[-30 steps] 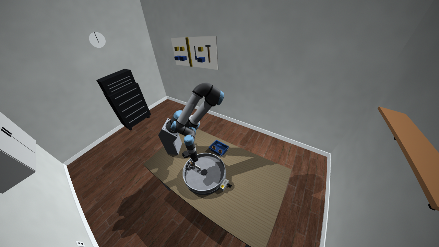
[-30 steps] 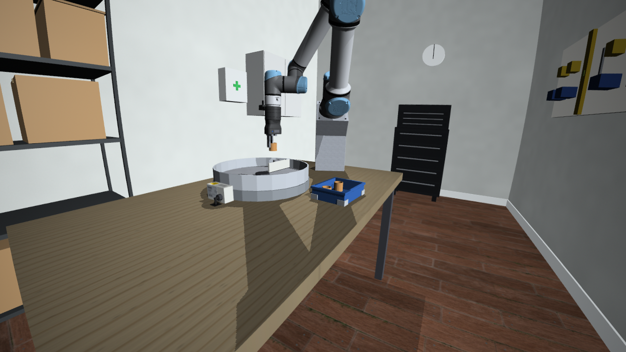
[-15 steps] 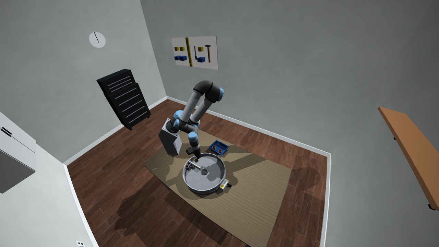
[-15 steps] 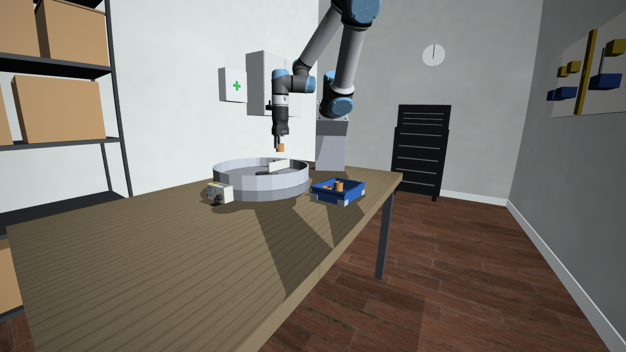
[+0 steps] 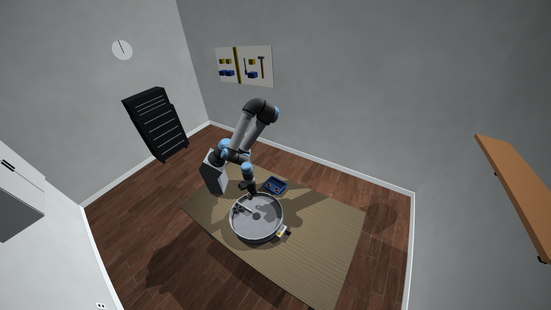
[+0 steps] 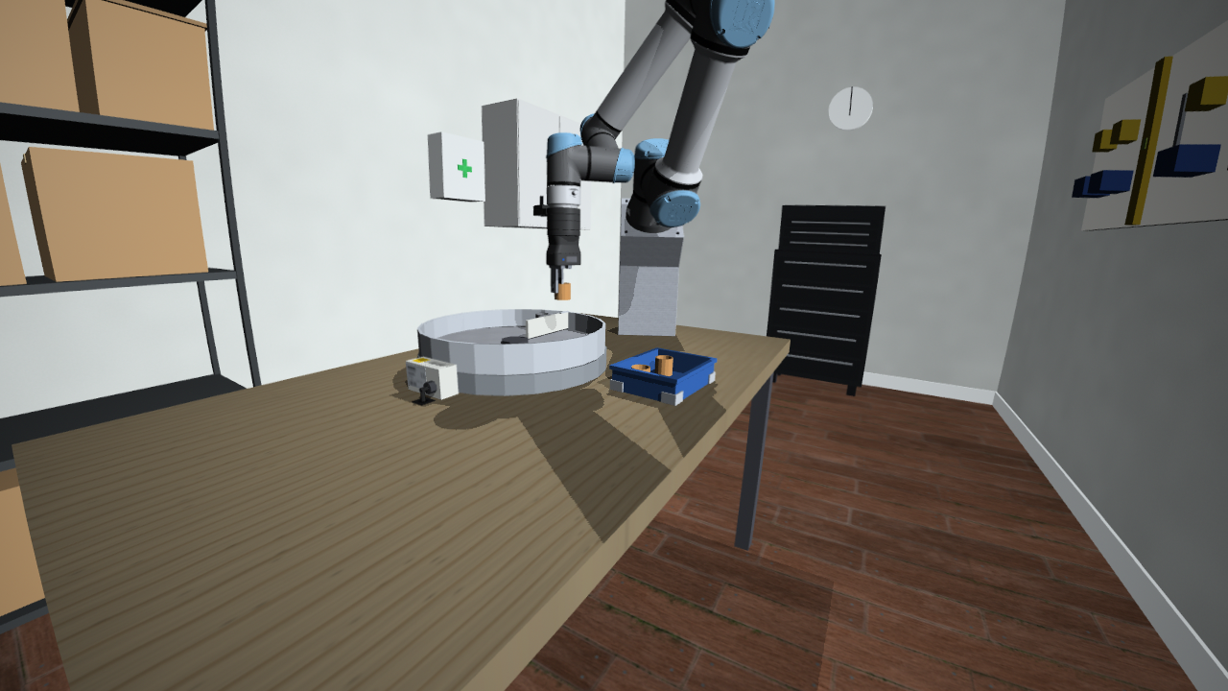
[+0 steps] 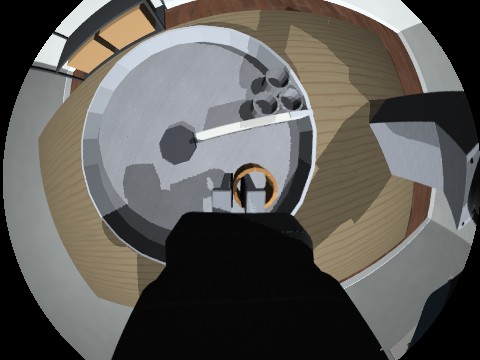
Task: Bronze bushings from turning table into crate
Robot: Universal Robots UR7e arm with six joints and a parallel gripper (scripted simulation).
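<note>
Now: the blue crate 29 cm to the left of my hand, 16 cm below it and 4 cm behind it. Also, from my hand: round grey turning table (13 cm below, 9 cm ahead, 4 cm to the right).
</note>
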